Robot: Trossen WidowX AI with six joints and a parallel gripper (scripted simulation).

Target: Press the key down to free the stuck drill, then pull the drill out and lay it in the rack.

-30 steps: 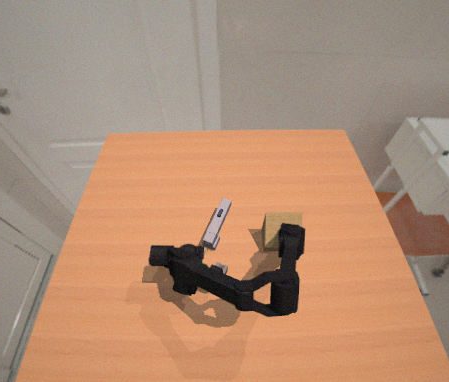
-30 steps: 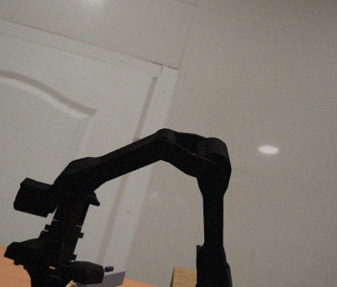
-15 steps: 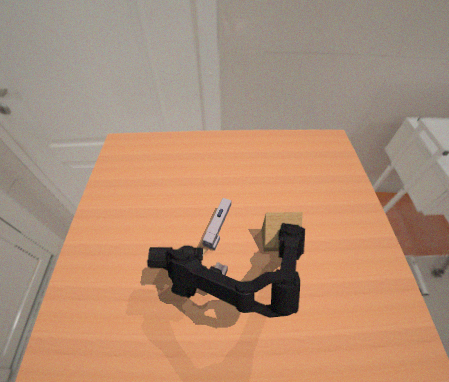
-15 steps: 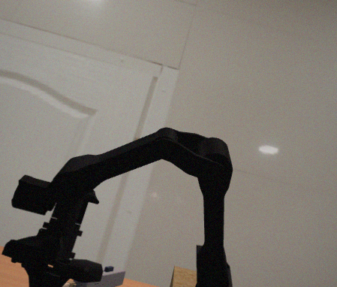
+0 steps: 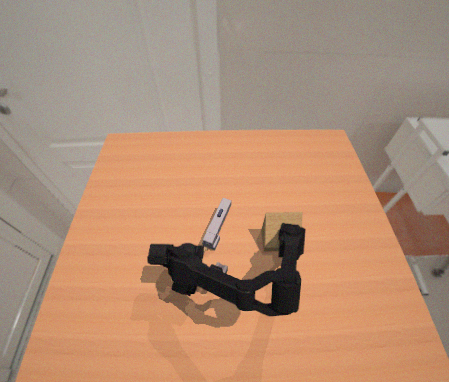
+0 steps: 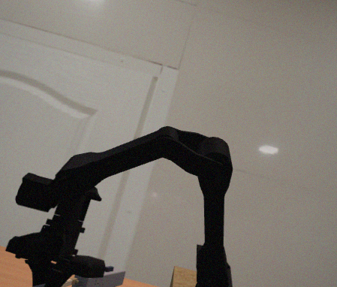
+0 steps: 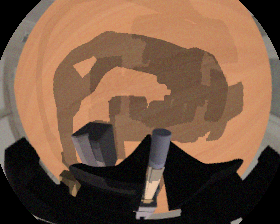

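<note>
Now: the drill 4 cm to the right of my gripper tip, 4 cm above it and 1 cm behind it. Also, from my gripper tip: dark grey block (8 cm behind, 1 cm to the right); grey bar (19 cm to the right, 6 cm behind, 3 cm above); blue key (22 cm to the right, 7 cm behind, 4 cm above).
</note>
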